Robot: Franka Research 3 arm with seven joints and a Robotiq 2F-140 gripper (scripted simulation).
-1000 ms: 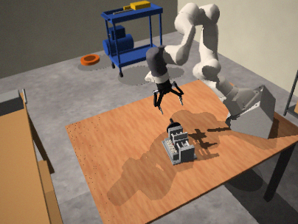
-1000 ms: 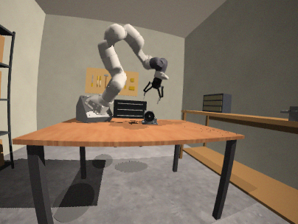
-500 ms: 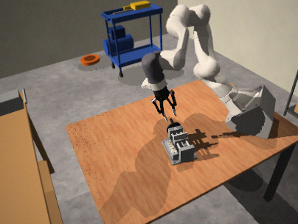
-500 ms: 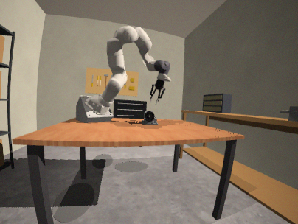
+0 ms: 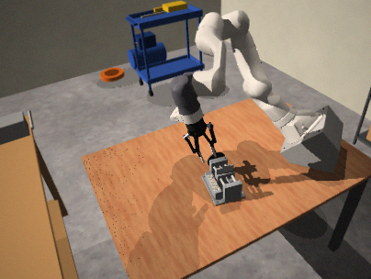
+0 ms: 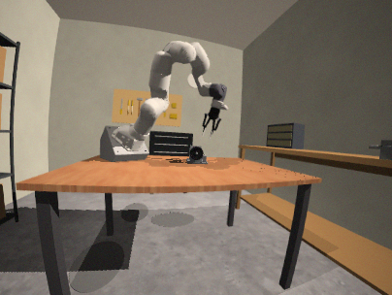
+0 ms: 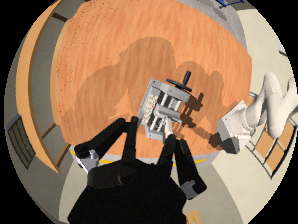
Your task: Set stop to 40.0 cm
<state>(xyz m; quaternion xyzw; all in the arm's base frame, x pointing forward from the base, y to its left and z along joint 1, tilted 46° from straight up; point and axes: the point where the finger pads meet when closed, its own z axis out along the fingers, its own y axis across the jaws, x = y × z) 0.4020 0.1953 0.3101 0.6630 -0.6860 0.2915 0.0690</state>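
My hand is 10 cm past the handwheel, 10 cm to the left of it and 12 cm above it.
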